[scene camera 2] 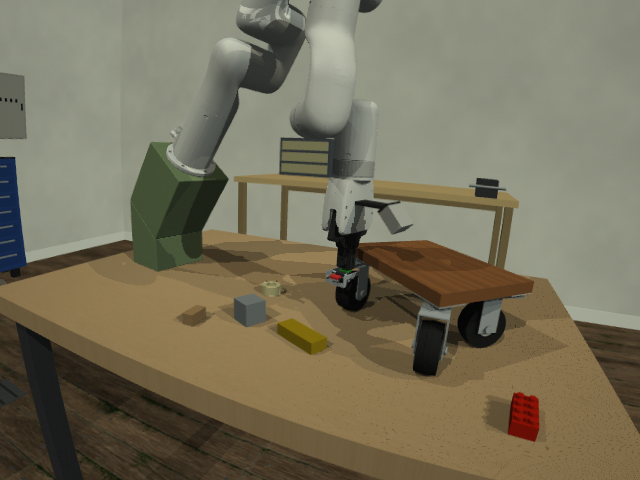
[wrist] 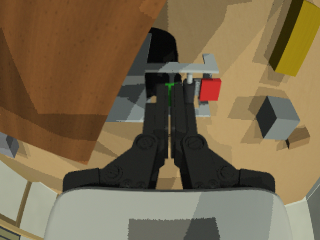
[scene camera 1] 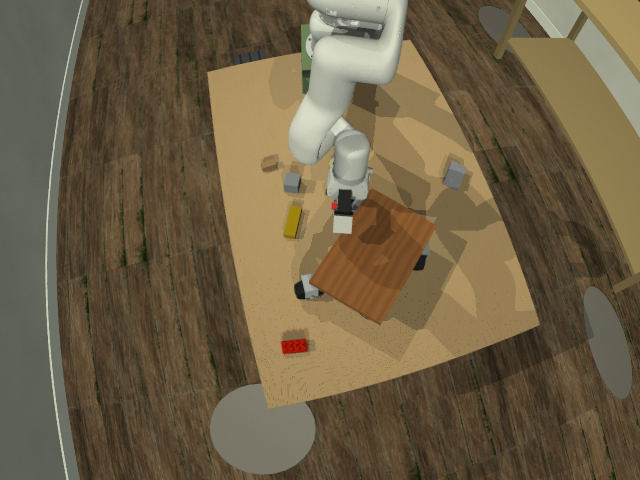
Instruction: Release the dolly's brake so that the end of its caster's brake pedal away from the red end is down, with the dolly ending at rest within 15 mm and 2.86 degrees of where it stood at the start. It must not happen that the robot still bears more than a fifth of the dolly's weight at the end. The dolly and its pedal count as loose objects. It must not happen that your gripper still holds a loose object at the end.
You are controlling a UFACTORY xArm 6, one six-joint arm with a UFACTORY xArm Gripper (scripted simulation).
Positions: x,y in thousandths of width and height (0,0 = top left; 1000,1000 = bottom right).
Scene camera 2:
my gripper: 540,557
grey cube: 390,647
red brick: 820,857
yellow block: 485,711
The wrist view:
my gripper: 530,419
grey cube: 867,494
brake pedal: 652,373
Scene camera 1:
my gripper: 540,426
